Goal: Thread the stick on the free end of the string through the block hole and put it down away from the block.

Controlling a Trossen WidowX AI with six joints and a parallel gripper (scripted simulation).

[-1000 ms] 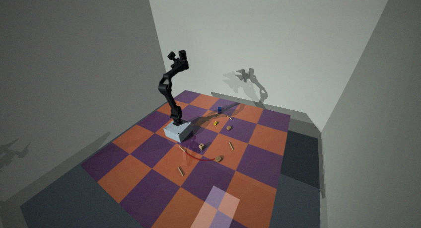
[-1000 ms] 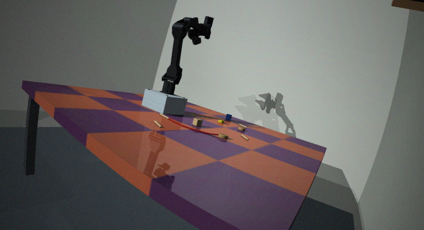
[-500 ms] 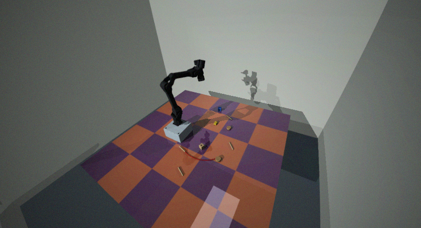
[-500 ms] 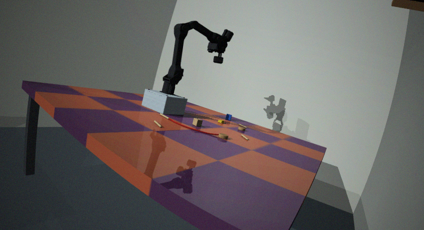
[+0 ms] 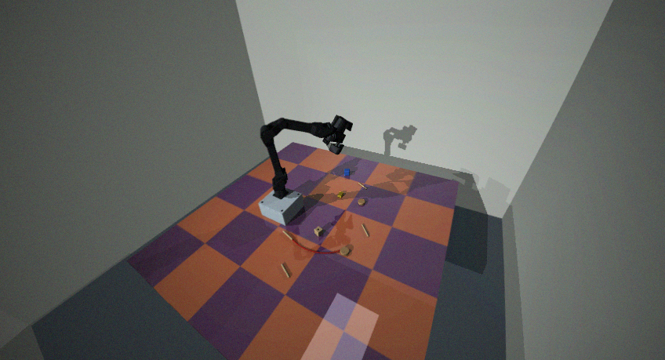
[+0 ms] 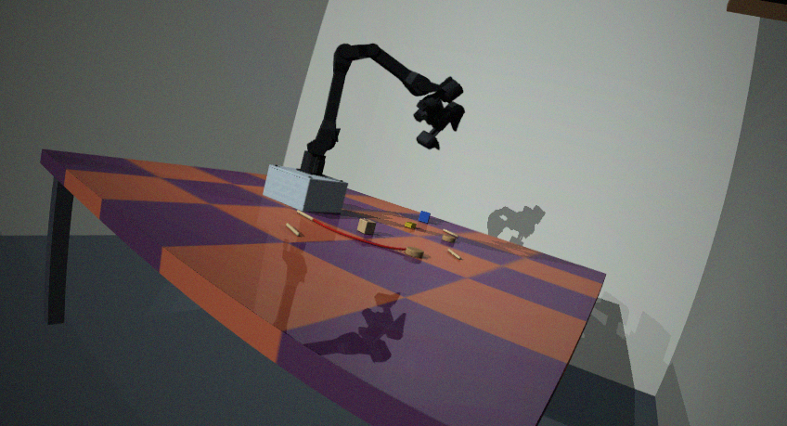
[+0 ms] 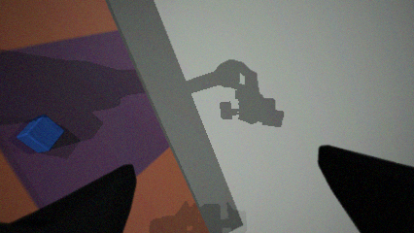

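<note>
Right now the wooden block is 45 cm to the right of my gripper tip, 28 cm below it and 10 cm ahead of it. The rest, counted from my gripper tip: yellow piece 29 cm below, 16 cm to the right, 4 cm ahead; then thin wooden stick 54 cm to the right, 29 cm below, 2 cm behind; then blue cube 28 cm below, 5 cm to the left, 3 cm behind.
</note>
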